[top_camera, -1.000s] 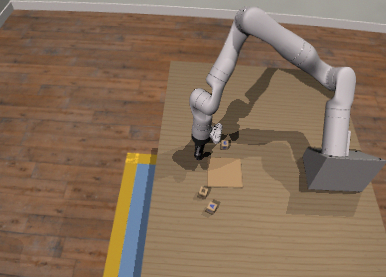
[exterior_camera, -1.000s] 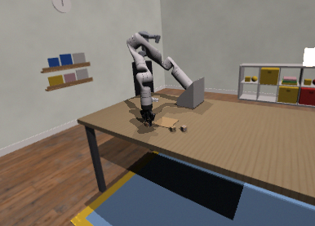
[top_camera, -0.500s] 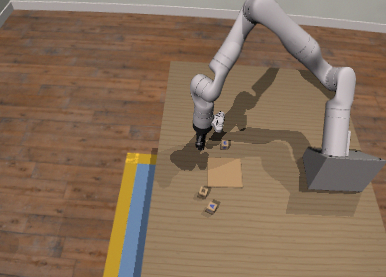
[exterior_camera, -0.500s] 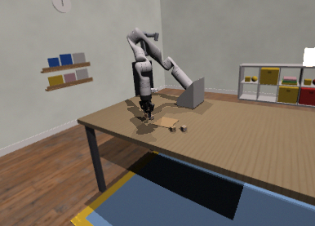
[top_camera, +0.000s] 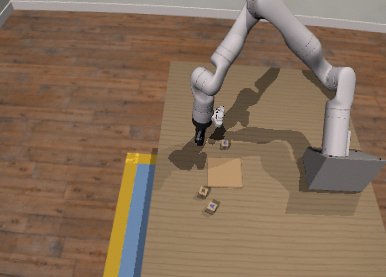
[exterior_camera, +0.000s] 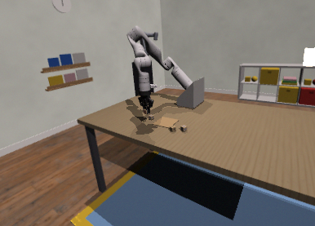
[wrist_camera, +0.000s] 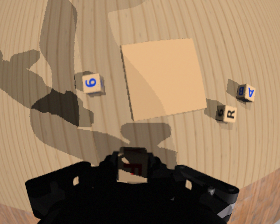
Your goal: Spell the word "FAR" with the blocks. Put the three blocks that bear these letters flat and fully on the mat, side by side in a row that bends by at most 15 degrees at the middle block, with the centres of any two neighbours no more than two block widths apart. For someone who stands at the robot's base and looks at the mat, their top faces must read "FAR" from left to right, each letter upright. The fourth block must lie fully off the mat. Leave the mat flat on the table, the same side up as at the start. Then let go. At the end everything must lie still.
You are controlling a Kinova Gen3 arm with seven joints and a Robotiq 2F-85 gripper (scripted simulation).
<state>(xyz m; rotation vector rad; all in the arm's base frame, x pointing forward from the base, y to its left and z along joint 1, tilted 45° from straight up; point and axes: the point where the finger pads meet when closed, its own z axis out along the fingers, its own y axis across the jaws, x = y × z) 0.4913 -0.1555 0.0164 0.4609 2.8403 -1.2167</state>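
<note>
Right now my hand is 100 mm past the tan mat, 80 mm to the right of it and 110 mm above it. From my hand the other things lie so: R block (10 mm behind, 180 mm to the left, 100 mm below).
</note>
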